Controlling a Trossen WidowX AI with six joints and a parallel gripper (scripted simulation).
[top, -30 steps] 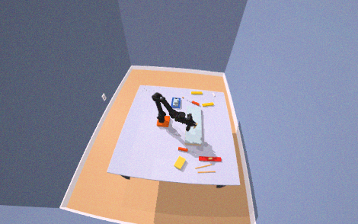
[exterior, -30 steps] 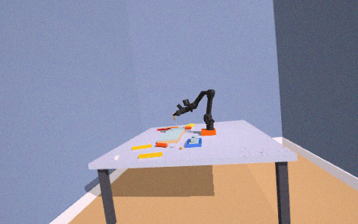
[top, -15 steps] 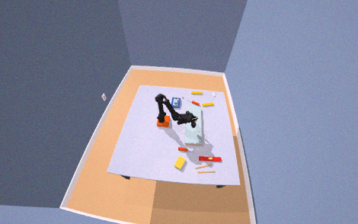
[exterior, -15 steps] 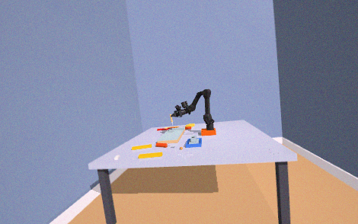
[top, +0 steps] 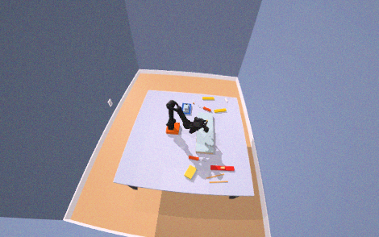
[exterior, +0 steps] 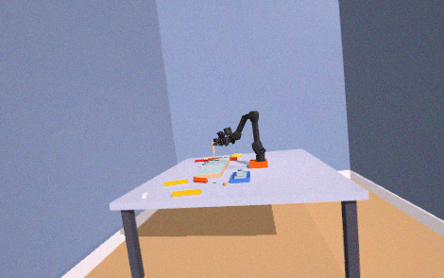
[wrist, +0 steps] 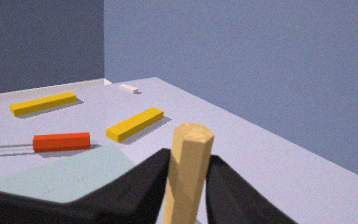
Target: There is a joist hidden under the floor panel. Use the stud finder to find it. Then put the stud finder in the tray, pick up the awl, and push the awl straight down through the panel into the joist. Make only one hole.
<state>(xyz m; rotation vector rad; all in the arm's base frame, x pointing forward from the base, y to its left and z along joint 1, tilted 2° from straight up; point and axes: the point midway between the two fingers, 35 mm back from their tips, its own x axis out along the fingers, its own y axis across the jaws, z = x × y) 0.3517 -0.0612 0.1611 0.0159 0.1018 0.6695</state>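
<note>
Right now my gripper tip is 60 mm above the awl. The rest, counted from my gripper tip: blue tray (200 mm behind, 350 mm to the left, 190 mm below); red level (140 mm ahead, 420 mm to the right, 190 mm below); stud finder (200 mm behind, 360 mm to the left, 160 mm below).
</note>
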